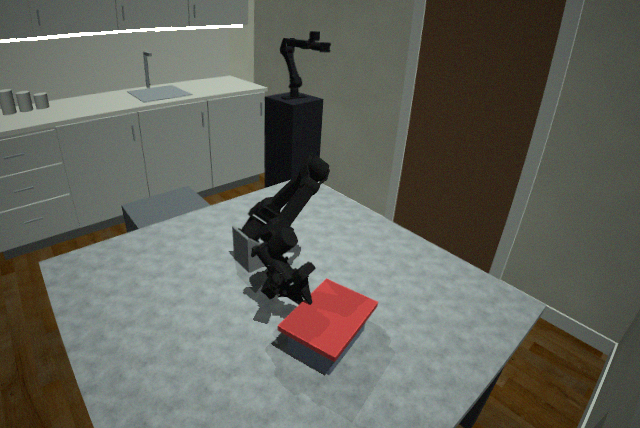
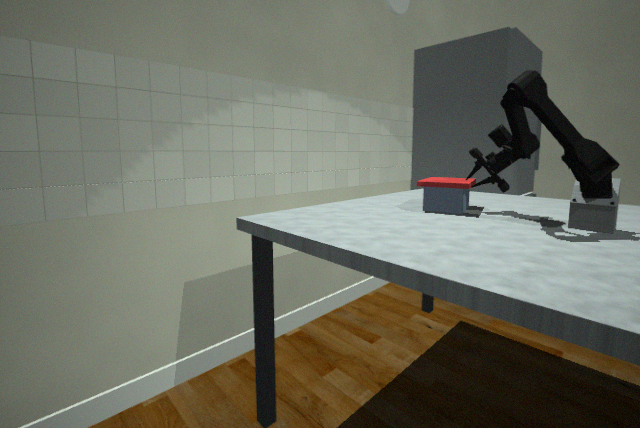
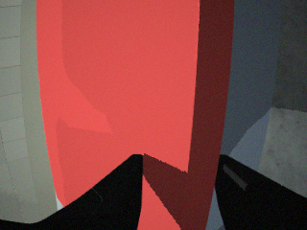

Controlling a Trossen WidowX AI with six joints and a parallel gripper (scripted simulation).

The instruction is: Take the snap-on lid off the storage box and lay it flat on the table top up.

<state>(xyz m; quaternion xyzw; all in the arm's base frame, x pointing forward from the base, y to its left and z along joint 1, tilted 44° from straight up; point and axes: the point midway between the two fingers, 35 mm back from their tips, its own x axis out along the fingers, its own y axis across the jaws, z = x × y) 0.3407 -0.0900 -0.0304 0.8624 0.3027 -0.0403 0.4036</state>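
Right now the red lid is 10 cm ahead of my hand, 2 cm to the left of it and 2 cm below it. Also, from my hand: storage box (10 cm ahead, 2 cm to the left, 7 cm below).
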